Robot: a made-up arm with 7 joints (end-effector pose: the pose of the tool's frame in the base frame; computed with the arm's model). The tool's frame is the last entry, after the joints. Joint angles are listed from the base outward.
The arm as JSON. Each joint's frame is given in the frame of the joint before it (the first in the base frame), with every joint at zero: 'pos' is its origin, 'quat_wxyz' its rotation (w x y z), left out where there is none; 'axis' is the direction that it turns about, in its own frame. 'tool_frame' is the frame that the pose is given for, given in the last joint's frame.
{
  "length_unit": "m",
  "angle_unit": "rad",
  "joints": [
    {
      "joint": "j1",
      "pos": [
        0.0,
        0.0,
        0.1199
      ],
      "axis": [
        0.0,
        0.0,
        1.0
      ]
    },
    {
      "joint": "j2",
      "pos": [
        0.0,
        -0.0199,
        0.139
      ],
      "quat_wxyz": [
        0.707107,
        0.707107,
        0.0,
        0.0
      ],
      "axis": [
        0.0,
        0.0,
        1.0
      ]
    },
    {
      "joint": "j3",
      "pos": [
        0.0,
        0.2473,
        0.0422
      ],
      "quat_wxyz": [
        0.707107,
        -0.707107,
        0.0,
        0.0
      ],
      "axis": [
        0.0,
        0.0,
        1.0
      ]
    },
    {
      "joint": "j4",
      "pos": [
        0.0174,
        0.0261,
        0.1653
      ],
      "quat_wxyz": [
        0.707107,
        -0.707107,
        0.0,
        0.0
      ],
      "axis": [
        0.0,
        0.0,
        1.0
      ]
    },
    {
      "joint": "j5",
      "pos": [
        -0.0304,
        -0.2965,
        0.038
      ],
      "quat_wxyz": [
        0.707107,
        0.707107,
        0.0,
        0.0
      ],
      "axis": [
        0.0,
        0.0,
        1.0
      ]
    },
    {
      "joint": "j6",
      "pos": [
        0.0,
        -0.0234,
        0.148
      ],
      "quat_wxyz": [
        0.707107,
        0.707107,
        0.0,
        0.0
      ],
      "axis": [
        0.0,
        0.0,
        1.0
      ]
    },
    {
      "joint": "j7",
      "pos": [
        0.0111,
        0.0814,
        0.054
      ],
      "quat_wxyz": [
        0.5,
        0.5,
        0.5,
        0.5
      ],
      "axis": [
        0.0,
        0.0,
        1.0
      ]
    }
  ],
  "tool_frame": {
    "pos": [
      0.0,
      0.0,
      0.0
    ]
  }
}
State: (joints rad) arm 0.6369 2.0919 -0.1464 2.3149 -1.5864 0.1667 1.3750
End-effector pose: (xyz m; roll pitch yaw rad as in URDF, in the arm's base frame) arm -0.2490 -0.2646 0.6101 -1.5279 -0.4142 -2.4277
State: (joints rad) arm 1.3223 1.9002 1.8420 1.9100 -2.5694 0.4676 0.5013
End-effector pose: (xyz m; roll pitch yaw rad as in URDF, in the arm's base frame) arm -0.4383 -0.0745 -0.0980 -1.4547 0.6922 2.0684
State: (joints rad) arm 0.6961 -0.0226 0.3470 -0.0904 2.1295 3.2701 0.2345
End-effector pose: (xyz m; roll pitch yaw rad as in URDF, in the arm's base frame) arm -0.0270 0.0336 1.0358 1.8948 1.2580 1.9179
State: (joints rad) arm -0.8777 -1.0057 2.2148 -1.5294 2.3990 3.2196 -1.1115
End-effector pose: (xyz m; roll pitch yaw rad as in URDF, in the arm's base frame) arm -0.0309 -0.6010 0.4068 1.5819 0.6032 1.2130
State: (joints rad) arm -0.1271 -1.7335 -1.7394 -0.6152 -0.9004 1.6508 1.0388
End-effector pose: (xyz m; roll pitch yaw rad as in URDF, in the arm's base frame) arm 0.6954 0.1905 0.0086 1.8668 -0.1036 2.0853
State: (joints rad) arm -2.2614 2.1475 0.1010 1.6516 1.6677 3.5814 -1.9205
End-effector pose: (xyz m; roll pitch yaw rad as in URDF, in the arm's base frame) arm 0.3638 0.3277 0.3818 -1.8314 0.1478 1.0799
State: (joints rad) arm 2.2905 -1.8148 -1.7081 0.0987 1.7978 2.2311 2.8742
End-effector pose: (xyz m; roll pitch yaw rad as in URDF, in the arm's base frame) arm -0.3817 0.7093 0.0676 -0.4030 1.1010 1.6995
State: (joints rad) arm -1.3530 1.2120 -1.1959 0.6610 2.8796 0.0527 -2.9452
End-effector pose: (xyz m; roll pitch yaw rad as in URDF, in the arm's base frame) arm -0.4583 0.6125 0.7880 -1.3115 0.6889 -0.5239
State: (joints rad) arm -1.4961 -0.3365 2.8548 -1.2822 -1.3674 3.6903 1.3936
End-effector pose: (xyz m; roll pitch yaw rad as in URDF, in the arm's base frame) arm -0.1456 -0.4777 0.5434 -1.8517 1.2960 0.5459
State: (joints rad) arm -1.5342 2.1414 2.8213 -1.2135 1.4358 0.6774 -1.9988
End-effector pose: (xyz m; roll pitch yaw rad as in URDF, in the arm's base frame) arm -0.2428 0.7515 0.2752 1.5013 -0.4103 -1.9387
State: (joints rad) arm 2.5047 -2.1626 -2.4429 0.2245 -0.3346 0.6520 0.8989
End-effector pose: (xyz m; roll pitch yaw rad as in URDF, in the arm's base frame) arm -0.5832 0.5451 -0.2401 1.0702 0.3333 -2.7979
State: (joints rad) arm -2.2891 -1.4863 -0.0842 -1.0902 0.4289 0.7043 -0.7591
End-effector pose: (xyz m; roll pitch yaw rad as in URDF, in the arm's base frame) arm -0.4150 -0.4013 0.7656 1.0990 -0.8425 0.0071
